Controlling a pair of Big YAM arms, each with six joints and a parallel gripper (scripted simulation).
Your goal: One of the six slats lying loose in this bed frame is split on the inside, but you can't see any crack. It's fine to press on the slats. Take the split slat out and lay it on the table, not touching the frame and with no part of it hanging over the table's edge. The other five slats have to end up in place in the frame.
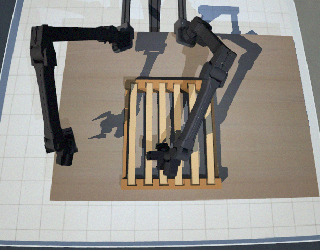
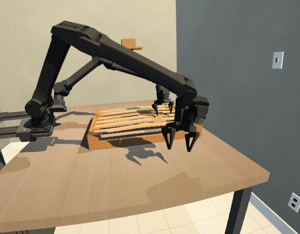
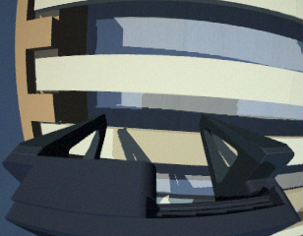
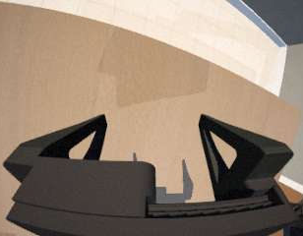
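Observation:
The orange bed frame is 140 mm behind my left hand, 100 mm to the left of it and 60 mm below it.

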